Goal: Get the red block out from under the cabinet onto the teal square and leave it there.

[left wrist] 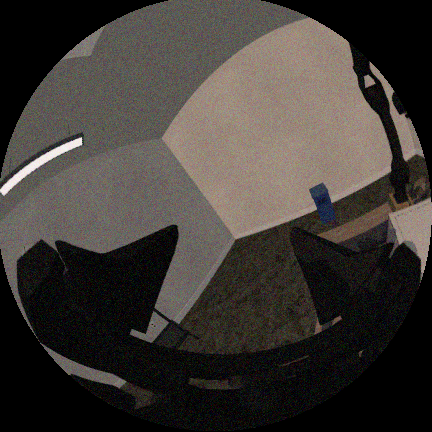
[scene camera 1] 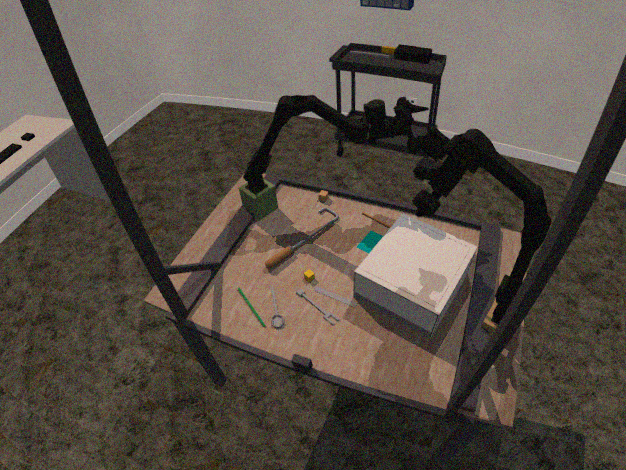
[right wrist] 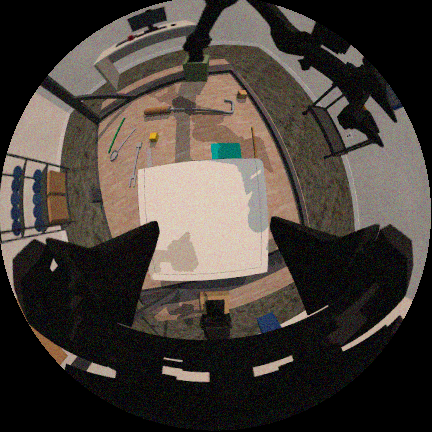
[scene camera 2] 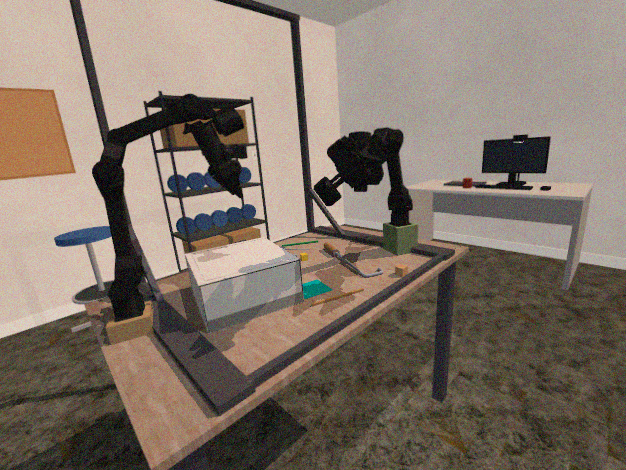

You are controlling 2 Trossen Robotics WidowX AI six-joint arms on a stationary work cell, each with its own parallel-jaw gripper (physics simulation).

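Places are measured from the left arm's base along level axes (x ahead, y left, z up), in millimetres.
Pixels of known places: left gripper, fingertip midpoint: (left wrist: 237,232) (scene camera 1: 432,121) (scene camera 2: 342,170); right gripper, fingertip midpoint: (right wrist: 214,224) (scene camera 2: 237,196); left arm's base, origin of the base link: (scene camera 1: 256,186) (right wrist: 195,58) (scene camera 2: 400,223); right arm's base, origin of the base link: (right wrist: 214,306) (scene camera 2: 130,313).
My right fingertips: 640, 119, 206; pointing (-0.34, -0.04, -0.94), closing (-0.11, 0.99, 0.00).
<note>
Ahead of a thing's pixels: the offset from my right fingertips to its top centre, as dx, dy, dz. "spot": to the spot under its first point.
The white box-shaped cabinet @(+23, -18, -184) (scene camera 1: 409,258) (scene camera 2: 252,288) (right wrist: 205,210) stands on the table towards the right arm's side. The teal square @(spot: -208, +35, -319) (scene camera 1: 370,241) (scene camera 2: 316,288) (right wrist: 226,151) lies flat beside it, with its near edge close to the cabinet wall. No red block shows in any view; the space under the cabinet is hidden. My right gripper (scene camera 2: 240,195) (right wrist: 214,224) is open and empty, pointing down high above the cabinet top. My left gripper (left wrist: 237,232) (right wrist: 389,133) is open and empty, raised and turned away from the table.
A hooked tool with a wooden handle @(spot: -370, -250, -290) (scene camera 1: 279,257) lies across the table's middle. A yellow cube @(-250, -226, -294) (scene camera 1: 309,275), a wrench @(-152, -290, -311) (scene camera 1: 316,306) and a green rod @(-301, -437, -312) (scene camera 1: 251,307) lie near it. An orange cube @(-495, +88, -289) (scene camera 2: 400,270) and a thin brown stick @(-237, +135, -312) (scene camera 2: 337,297) lie by the table's edge.
</note>
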